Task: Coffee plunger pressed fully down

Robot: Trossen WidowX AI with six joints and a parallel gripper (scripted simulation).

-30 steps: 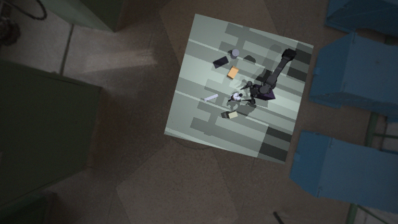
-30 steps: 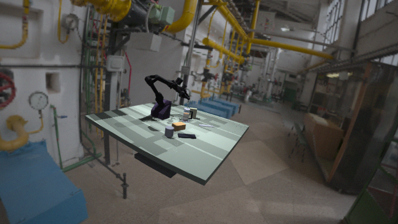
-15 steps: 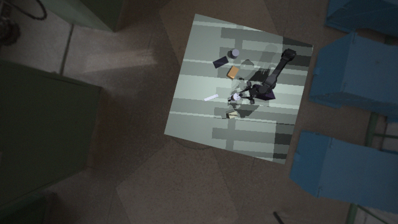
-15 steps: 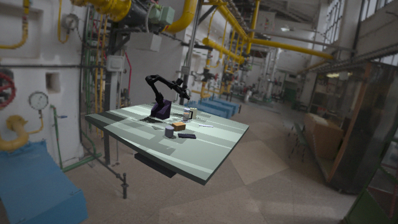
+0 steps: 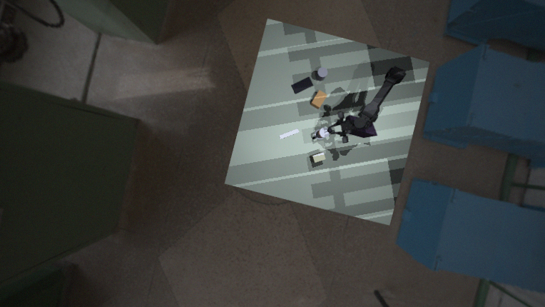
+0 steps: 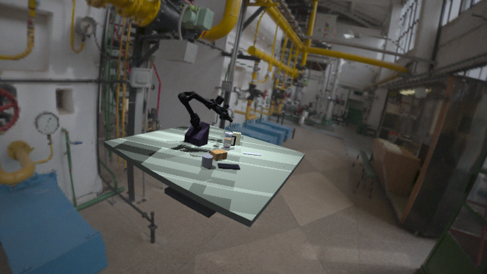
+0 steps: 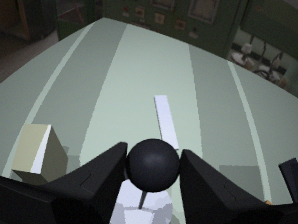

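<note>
The coffee press is 10 mm to the left of my gripper tip and 130 mm below it. Also, from my gripper tip: dark flat slab: 250 mm ahead, 300 mm to the right, 240 mm below; orange block: 100 mm ahead, 240 mm to the right, 220 mm below; white strip: 210 mm ahead, 70 mm to the left, 240 mm below.
</note>
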